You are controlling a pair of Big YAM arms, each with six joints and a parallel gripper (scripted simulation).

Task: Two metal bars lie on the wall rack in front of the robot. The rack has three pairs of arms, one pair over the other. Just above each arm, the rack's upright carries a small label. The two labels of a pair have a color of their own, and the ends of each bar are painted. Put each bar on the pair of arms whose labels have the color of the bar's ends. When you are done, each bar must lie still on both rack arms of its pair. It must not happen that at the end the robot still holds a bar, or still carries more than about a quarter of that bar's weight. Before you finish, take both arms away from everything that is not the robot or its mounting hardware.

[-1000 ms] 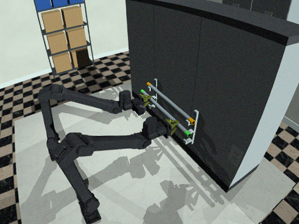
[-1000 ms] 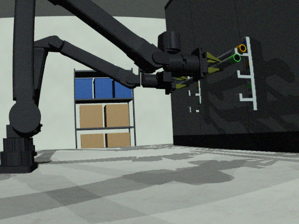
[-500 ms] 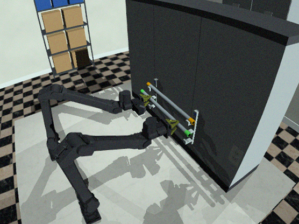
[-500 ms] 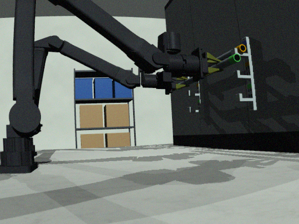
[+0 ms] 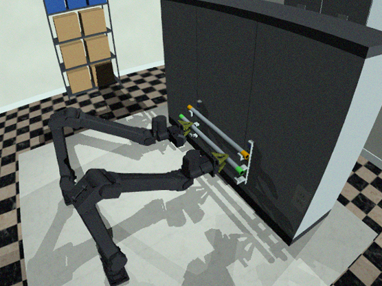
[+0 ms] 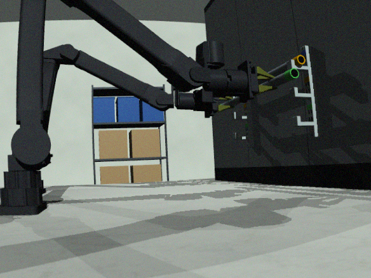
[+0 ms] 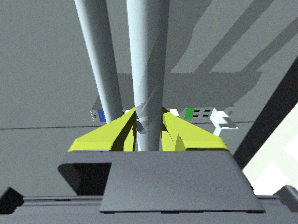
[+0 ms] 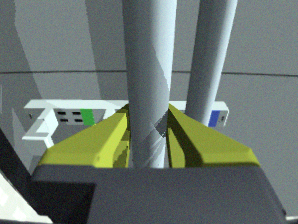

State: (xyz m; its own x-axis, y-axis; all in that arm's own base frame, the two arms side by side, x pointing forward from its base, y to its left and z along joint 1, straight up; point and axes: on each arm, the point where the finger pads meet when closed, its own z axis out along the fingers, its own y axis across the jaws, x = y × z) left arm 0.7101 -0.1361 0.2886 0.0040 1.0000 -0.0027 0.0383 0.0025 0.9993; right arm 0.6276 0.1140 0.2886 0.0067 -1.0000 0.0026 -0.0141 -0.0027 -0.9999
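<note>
The green-ended bar lies 2 cm ahead of my right hand and 15 cm to the left of it. From my right hand the other things lie so: grey cabinet wall: 27 cm ahead, 15 cm to the left, 16 cm above; then orange-ended bar: 7 cm ahead, 15 cm to the left, 5 cm above; then wall outlet: 4 cm ahead, 37 cm to the right, 1 cm above.
</note>
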